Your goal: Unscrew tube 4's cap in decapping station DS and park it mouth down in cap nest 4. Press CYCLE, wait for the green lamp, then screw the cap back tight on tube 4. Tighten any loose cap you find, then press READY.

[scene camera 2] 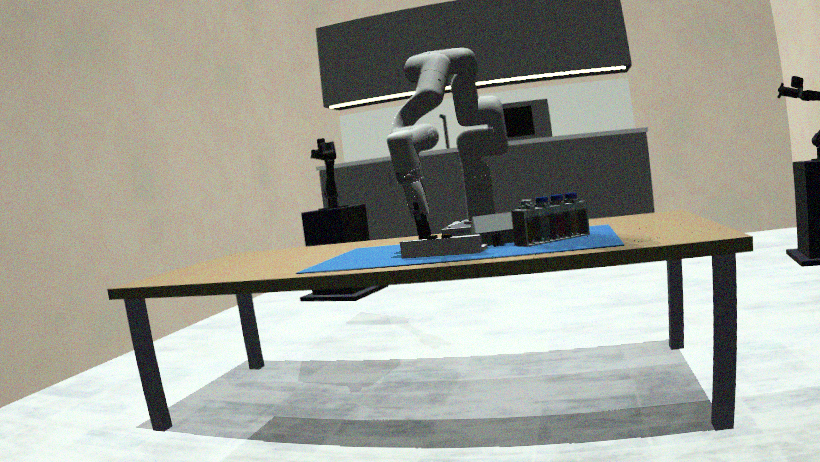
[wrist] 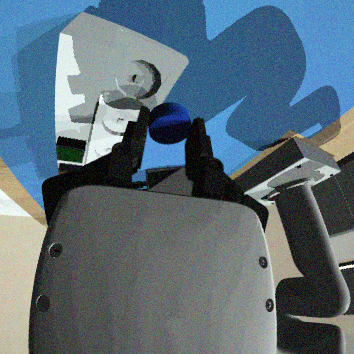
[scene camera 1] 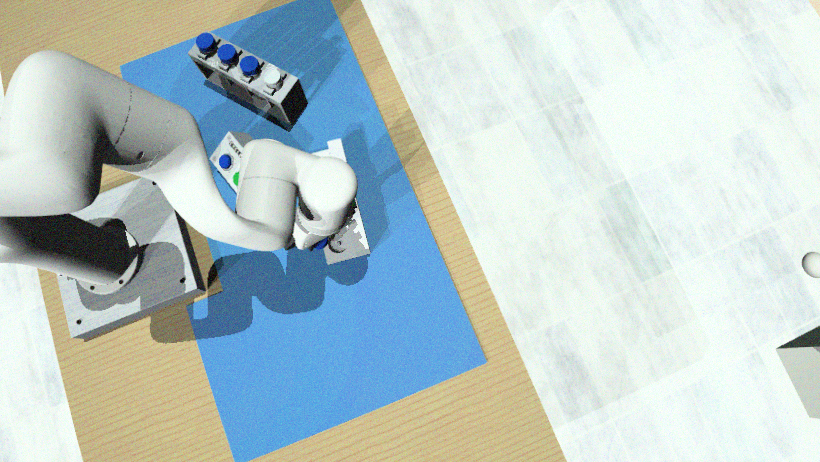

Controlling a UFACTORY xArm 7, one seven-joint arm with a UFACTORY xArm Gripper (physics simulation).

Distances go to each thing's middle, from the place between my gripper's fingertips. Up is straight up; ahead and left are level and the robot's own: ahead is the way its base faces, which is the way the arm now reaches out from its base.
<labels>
Right now my hand is 10 cm past the grey button box [scene camera 2: 496,229] and 16 cm to the right of it.
</labels>
